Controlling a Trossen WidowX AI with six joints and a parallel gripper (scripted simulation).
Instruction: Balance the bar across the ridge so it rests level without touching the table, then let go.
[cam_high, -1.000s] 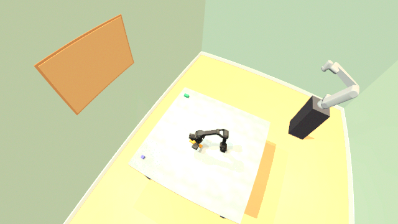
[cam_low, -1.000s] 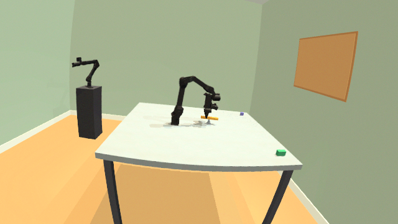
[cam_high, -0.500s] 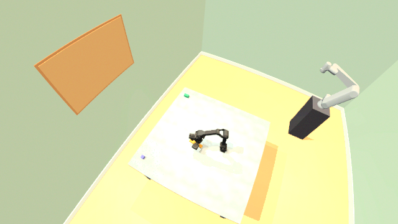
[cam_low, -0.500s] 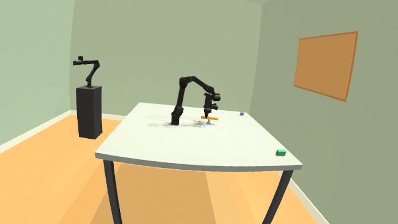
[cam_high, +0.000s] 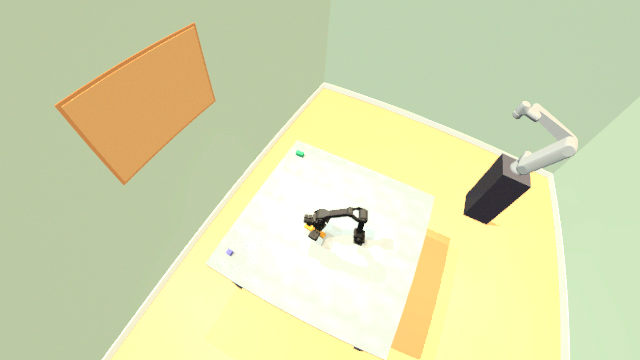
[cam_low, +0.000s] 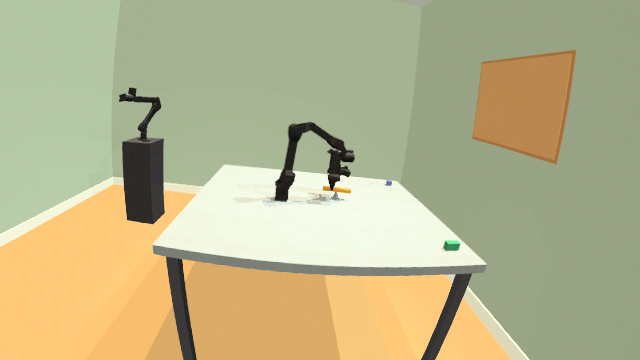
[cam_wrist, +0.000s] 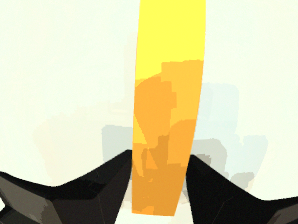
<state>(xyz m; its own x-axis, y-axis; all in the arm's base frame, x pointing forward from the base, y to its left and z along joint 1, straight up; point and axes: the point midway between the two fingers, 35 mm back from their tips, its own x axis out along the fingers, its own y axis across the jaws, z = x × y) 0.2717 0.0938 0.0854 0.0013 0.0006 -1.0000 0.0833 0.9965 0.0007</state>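
My gripper tip is now 30 mm short of the orange-yellow bar. The rest, counted from my gripper tip: green block (590 mm to the right, 470 mm ahead, 30 mm below); then small purple block (470 mm ahead, 410 mm to the left, 30 mm below).
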